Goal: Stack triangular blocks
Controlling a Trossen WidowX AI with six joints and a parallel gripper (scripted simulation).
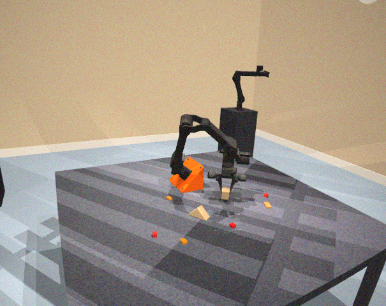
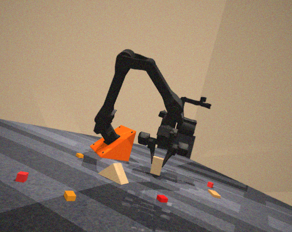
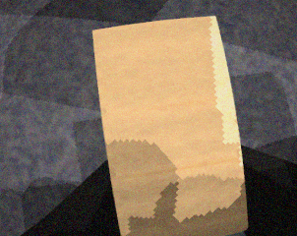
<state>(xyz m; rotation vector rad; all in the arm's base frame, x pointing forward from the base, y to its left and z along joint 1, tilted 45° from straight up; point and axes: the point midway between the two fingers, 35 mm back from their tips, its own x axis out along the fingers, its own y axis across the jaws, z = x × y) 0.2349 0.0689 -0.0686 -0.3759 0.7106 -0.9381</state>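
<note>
Now: the triangular block 6 cm ahead of my gripper tip, 18 cm to the right of it and 2 cm below it.
</note>
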